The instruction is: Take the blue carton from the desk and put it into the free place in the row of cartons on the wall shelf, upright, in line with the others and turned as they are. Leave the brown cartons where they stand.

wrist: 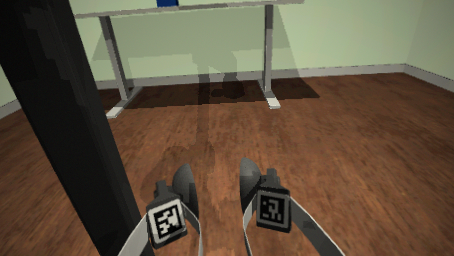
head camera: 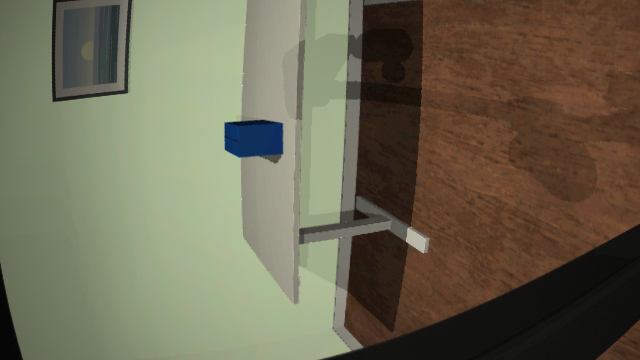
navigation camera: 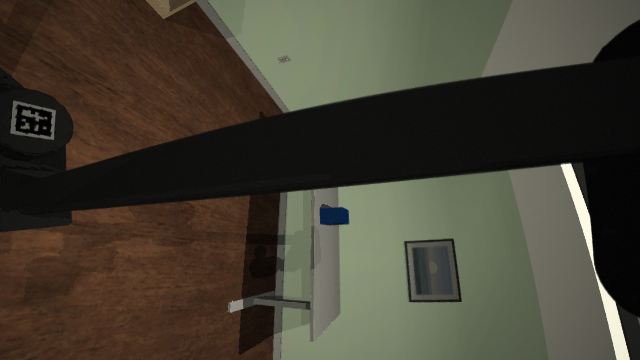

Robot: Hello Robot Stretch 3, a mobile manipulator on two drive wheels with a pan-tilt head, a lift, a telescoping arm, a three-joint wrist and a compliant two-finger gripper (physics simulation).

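Places are measured from the robot's base along level axes (x back, y up, z left), in millimetres.
Pixels of known places: gripper, between the fingertips: (wrist: 217,179).
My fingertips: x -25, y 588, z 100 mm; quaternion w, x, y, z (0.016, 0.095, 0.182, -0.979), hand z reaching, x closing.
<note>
Behind a point stands the place of what it marks.
The blue carton (head camera: 260,139) {x -117, y 812, z 1650 mm} (navigation camera: 334,216) {x -122, y 836, z 1649 mm} (wrist: 167,2) {x -122, y 745, z 1649 mm} stands on the desk (head camera: 272,210) {x 174, y 720, z 1858 mm} (navigation camera: 326,290) {x -703, y 720, z 1661 mm} (wrist: 225,7); in the wrist view only its lower part shows, at the top edge. My gripper (wrist: 217,179) {x -25, y 589, z 100 mm} is open, its two rubber fingertips apart with floor showing between them. It is away from the desk, which stands beyond it against the wall. The wall shelf and the brown cartons do not show in these views.
A framed picture (head camera: 90,50) {x -701, y 1577, z 2163 mm} (navigation camera: 432,270) {x -725, y 1583, z 2155 mm} hangs on the wall above the desk. Desk legs (head camera: 345,230) {x 332, y 303, z 2008 mm} (wrist: 268,50) {x -848, y 368, z 1669 mm} reach down to feet on the floor. My black mast (navigation camera: 350,145) {x 67, y 1232, z 116 mm} (wrist: 60,110) {x 66, y 658, z 116 mm} crosses two views. A pale wooden piece (navigation camera: 170,6) {x 1326, y 79, z 861 mm} shows at the navigation view's top edge.
</note>
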